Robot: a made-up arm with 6 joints. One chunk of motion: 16 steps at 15 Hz.
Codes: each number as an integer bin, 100 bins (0 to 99) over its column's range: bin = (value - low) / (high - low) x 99, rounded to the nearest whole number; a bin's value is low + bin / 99 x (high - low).
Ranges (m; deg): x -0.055..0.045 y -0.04..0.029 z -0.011..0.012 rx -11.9..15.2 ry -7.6..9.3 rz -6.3..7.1
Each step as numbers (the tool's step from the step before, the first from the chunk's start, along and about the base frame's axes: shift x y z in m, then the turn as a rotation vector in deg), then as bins.
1 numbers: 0.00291 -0.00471 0.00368 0.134 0.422 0.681
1 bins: 57 51 63 44 47 52
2 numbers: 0.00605 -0.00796 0.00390 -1.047 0.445 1.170
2 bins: 60 46 64 40 47 55
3 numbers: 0.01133 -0.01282 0.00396 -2.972 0.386 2.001
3 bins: 66 39 64 33 47 61
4 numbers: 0.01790 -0.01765 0.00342 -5.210 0.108 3.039
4 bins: 72 32 62 24 45 69
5 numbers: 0.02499 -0.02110 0.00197 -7.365 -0.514 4.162
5 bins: 79 27 56 17 42 77
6 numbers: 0.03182 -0.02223 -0.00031 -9.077 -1.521 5.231
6 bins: 86 25 46 10 36 85
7 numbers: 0.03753 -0.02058 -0.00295 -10.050 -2.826 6.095
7 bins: 92 28 35 7 28 92
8 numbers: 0.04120 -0.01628 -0.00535 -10.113 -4.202 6.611
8 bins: 95 34 24 7 20 95
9 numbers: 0.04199 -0.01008 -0.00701 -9.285 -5.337 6.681
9 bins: 96 43 17 10 13 96
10 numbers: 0.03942 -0.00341 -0.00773 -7.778 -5.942 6.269
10 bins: 93 52 14 15 10 93
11 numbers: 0.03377 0.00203 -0.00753 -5.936 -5.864 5.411
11 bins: 88 60 15 22 10 87
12 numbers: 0.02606 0.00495 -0.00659 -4.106 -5.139 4.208
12 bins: 80 64 19 28 14 78
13 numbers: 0.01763 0.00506 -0.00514 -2.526 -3.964 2.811
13 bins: 72 65 25 34 21 67
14 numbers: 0.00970 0.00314 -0.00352 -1.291 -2.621 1.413
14 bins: 64 62 32 39 29 57
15 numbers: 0.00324 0.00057 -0.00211 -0.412 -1.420 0.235
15 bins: 58 58 38 42 36 48
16 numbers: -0.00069 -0.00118 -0.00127 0.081 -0.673 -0.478
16 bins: 54 56 42 44 41 43
